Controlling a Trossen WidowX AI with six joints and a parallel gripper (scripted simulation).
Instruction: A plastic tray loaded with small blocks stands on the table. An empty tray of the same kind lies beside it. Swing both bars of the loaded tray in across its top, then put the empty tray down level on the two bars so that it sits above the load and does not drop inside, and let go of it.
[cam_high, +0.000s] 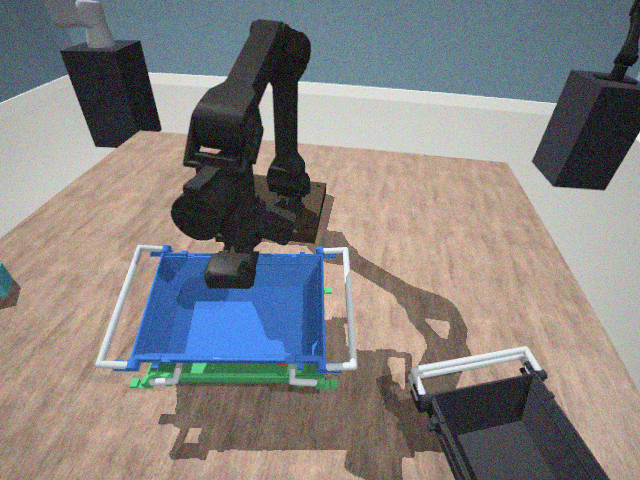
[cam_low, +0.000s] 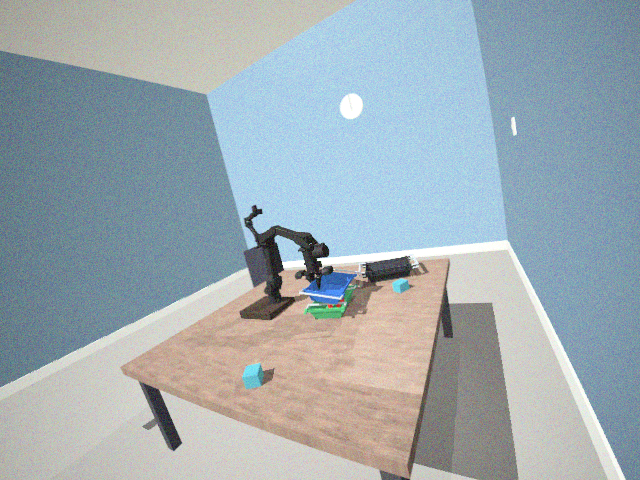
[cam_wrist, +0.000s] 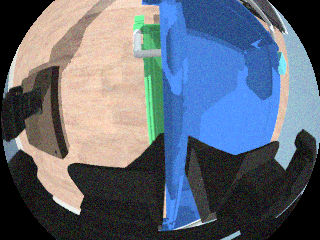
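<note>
My gripper tip is now 7 cm short of the blue tray, 1 cm to the right of it and 2 cm below it.
</note>
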